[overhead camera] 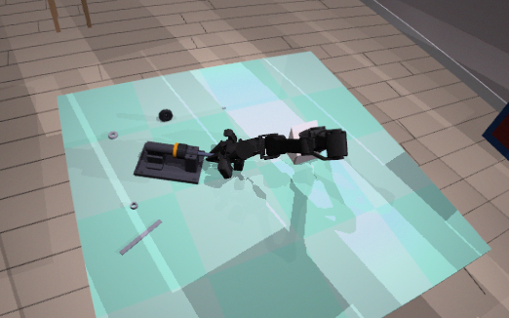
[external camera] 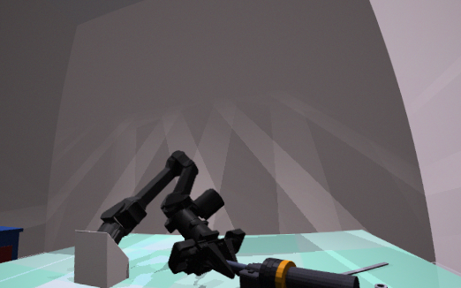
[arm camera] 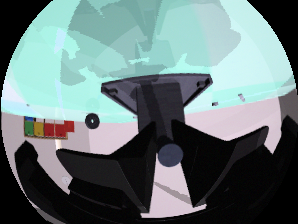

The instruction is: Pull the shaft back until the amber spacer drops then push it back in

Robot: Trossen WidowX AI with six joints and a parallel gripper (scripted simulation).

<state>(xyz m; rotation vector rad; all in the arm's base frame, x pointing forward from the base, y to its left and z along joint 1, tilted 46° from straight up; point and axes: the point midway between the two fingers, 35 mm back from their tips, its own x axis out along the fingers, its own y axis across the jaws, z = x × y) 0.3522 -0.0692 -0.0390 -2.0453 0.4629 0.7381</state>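
Right now the shaft is 40 mm ahead of my gripper tip, 30 mm to the right of it and 20 mm above it. The rest, counted from my gripper tip: grey bar 300 mm ahead, 160 mm to the left, 60 mm below; amber spacer 90 mm ahead, 60 mm to the right, 20 mm above.
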